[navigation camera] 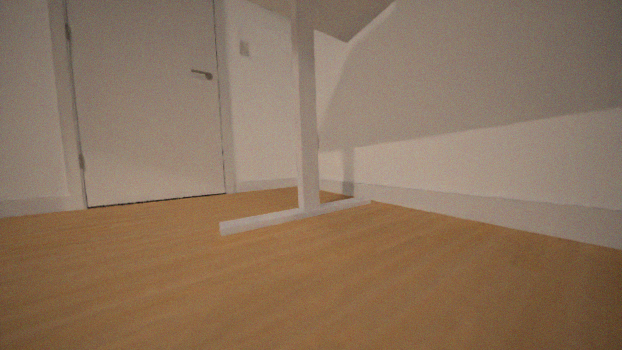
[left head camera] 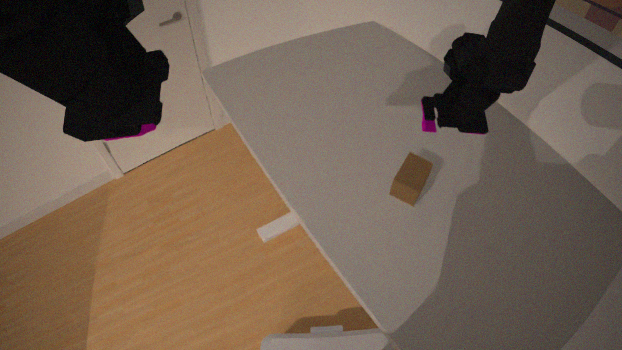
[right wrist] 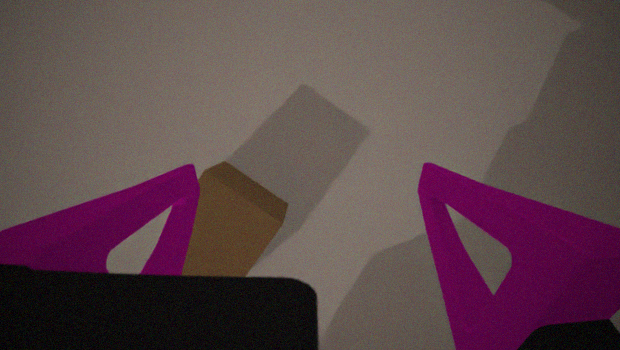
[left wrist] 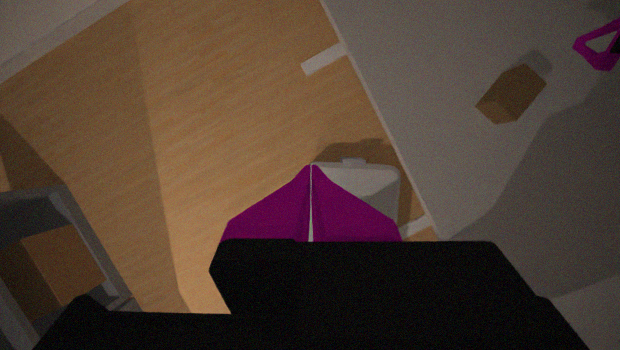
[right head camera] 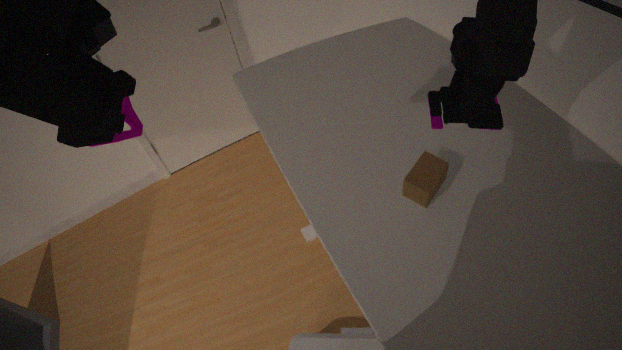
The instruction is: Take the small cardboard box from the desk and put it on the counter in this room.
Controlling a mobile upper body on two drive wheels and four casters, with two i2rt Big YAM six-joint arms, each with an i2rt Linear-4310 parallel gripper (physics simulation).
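Frame: origin at the left arm's base, x right, y ahead, z up, level; centimetres.
Seen in the pictures: left gripper, fingertip midpoint: point(left head camera: 153, 124) point(left wrist: 310, 174) point(right head camera: 140, 130); right gripper, fingertip midpoint: point(left head camera: 442, 128) point(right wrist: 308, 176) point(left wrist: 602, 45) point(right head camera: 457, 125).
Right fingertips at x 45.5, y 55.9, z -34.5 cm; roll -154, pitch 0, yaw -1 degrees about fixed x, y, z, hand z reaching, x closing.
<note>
Offsets run from my right fingertips to a thing's top centre. "spot": to the spot under its first point. Level surfaces: height alone.
The small brown cardboard box @(dz -6.5, dx -6.8, dy -6.0 cm) point(left head camera: 412, 177) point(right head camera: 426, 178) point(left wrist: 512, 94) point(right wrist: 235, 227) lies on the grey desk @(dz -11.5 cm) point(left head camera: 340, 125) point(right head camera: 350, 125) point(left wrist: 425, 100) point(right wrist: 100, 100). My right gripper point(right wrist: 308, 176) is open and empty above the desk. In both head views it is a little above the box in the picture; in the right wrist view the box shows beside the left-hand finger, partly hidden by the finger and the black gripper body. My left gripper point(left wrist: 310, 174) is shut and empty, off the desk's edge and over the floor side, far left of the box. The counter does not show in these views.
A white chair point(left head camera: 325, 341) point(right head camera: 335, 341) point(left wrist: 370, 177) stands at the desk's edge. A door point(left head camera: 165, 90) point(right head camera: 200, 90) point(navigation camera: 150, 100) is in the wall behind. The navigation view shows a white desk leg @(spot: dz -68.7, dx -23.0, dy +48.7 cm) point(navigation camera: 307, 125) with a long foot. A grey frame point(left wrist: 90, 215) is at the lower left.
</note>
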